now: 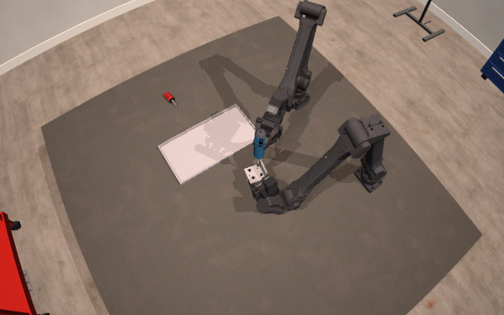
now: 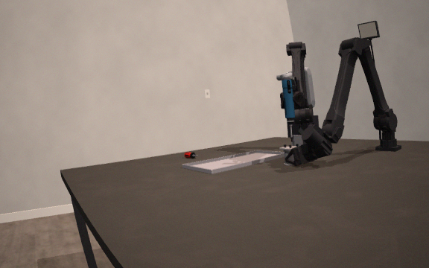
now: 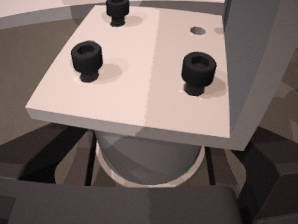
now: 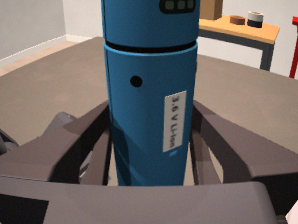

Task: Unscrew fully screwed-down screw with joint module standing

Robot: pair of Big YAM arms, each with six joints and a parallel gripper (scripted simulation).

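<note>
My left gripper is now 5 cm below the white bracket plate. Round my left hand: red tool 9 cm ahead, 58 cm to the right, 1 cm below; then flat white tray 6 cm ahead, 26 cm to the right, 2 cm below.
</note>
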